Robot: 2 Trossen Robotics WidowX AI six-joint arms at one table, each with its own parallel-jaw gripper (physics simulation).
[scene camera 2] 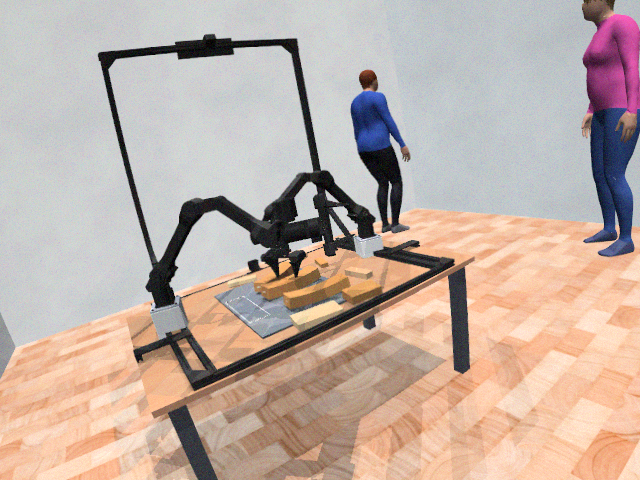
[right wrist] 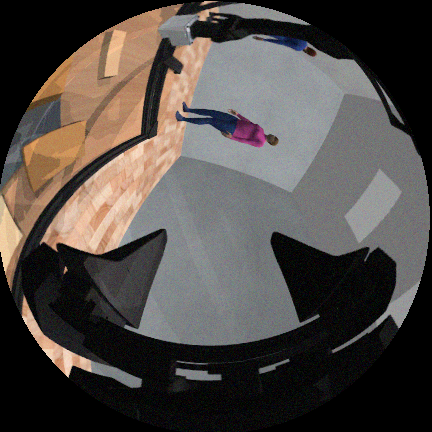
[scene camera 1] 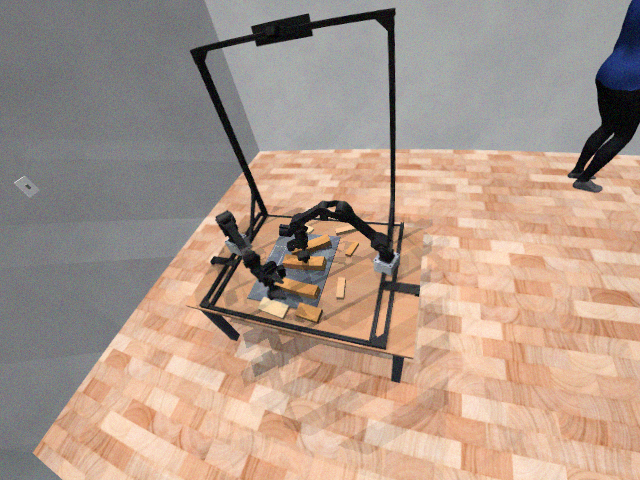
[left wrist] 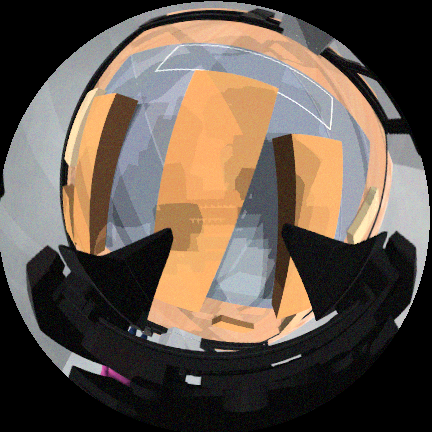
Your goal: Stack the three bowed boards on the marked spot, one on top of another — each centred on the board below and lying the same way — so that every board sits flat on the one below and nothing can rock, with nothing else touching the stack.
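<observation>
Three orange bowed boards lie apart on the grey mat: the near board, the middle board and the far board. The marked spot, a white outline, lies bare at one end of them. My left gripper is open and points down low above the middle board; in its wrist view one fingertip overlaps that board's left part, the other the far board's dark side. My right gripper is open and empty, pointing sideways above the near board's end.
A cream block and a short orange block lie beside the mat's near edge. Smaller blocks lie toward the left arm's base. A black frame surrounds the table. The two arms cross closely in scene camera 2.
</observation>
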